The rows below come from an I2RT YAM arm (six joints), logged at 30 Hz.
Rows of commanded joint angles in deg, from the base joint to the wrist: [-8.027 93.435 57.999 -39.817 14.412 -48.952]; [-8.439 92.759 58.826 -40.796 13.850 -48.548]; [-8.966 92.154 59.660 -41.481 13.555 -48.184]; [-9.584 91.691 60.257 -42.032 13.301 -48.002]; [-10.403 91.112 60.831 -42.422 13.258 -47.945]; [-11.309 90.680 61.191 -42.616 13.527 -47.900]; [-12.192 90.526 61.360 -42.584 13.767 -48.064]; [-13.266 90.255 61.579 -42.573 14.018 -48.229]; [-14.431 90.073 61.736 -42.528 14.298 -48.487]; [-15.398 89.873 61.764 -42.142 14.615 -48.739]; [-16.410 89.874 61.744 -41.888 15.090 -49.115]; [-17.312 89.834 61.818 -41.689 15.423 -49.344]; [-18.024 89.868 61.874 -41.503 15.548 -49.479]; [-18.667 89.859 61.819 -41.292 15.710 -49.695]
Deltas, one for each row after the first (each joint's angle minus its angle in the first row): [-0.412 -0.676 0.827 -0.979 -0.562 0.404]; [-0.939 -1.281 1.661 -1.664 -0.857 0.768]; [-1.557 -1.744 2.258 -2.215 -1.111 0.950]; [-2.376 -2.323 2.832 -2.605 -1.154 1.007]; [-3.282 -2.755 3.192 -2.799 -0.885 1.052]; [-4.165 -2.909 3.361 -2.767 -0.645 0.888]; [-5.239 -3.180 3.580 -2.756 -0.394 0.723]; [-6.404 -3.362 3.737 -2.711 -0.114 0.465]; [-7.371 -3.562 3.765 -2.325 0.203 0.213]; [-8.383 -3.561 3.745 -2.071 0.678 -0.163]; [-9.285 -3.601 3.819 -1.872 1.011 -0.392]; [-9.997 -3.567 3.875 -1.686 1.136 -0.527]; [-10.640 -3.576 3.820 -1.475 1.298 -0.743]
